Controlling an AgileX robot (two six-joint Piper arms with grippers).
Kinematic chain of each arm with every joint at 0, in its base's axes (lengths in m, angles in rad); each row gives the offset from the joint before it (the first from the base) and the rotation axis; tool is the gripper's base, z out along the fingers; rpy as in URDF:
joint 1: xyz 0 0 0.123 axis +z
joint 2: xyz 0 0 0 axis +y
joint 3: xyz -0.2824 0 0.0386 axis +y
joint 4: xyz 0.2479 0 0.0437 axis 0.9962 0 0.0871
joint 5: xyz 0 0 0 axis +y
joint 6: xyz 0.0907 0 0.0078 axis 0.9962 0 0.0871
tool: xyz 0 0 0 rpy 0 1.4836 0
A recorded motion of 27 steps. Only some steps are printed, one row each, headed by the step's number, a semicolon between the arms.
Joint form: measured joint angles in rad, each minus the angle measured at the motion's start. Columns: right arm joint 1, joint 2, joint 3, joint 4, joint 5, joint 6; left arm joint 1, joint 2, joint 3, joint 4, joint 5, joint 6.
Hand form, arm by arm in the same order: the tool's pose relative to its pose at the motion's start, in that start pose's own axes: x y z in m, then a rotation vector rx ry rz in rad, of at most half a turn. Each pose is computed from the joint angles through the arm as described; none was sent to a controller.
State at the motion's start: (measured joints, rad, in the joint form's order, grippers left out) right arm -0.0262 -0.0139 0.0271 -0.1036 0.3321 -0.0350; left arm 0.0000 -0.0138 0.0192 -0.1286 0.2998 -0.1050
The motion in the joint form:
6: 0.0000 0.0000 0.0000 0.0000 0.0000 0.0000; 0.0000 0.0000 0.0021 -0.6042 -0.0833 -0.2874
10: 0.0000 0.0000 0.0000 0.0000 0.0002 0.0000; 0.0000 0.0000 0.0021 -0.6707 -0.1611 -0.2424
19: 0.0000 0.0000 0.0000 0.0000 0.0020 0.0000; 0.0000 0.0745 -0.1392 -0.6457 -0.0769 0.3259
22: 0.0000 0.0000 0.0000 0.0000 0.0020 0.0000; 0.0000 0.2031 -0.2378 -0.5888 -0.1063 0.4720
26: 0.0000 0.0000 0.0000 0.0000 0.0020 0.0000; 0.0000 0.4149 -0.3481 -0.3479 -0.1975 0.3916
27: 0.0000 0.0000 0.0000 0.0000 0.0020 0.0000; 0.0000 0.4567 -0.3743 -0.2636 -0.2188 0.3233
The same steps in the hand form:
6: 0.0000 0.0000 0.0000 0.0000 0.0000 0.0000; -0.0090 -0.0121 -0.0011 0.1711 -0.0393 -0.8712
10: 0.0000 0.0000 0.0000 0.0000 0.0002 0.0000; -0.0157 -0.0095 -0.0017 0.1786 -0.1185 -0.8970
19: 0.0002 0.0000 0.0000 -0.0001 0.0020 0.0000; -0.0502 -0.0230 -0.0102 0.1843 -0.1427 -0.2921
22: 0.0002 0.0000 0.0000 -0.0001 0.0020 0.0000; -0.0785 -0.0267 -0.0049 0.1370 -0.1528 -0.0975
26: 0.0002 0.0000 0.0000 -0.0001 0.0020 0.0000; -0.1106 -0.0258 0.0182 0.0376 -0.1347 0.0460
27: 0.0002 0.0000 0.0000 -0.0001 0.0020 0.0000; -0.1183 -0.0259 0.0234 0.0211 -0.1387 0.0599

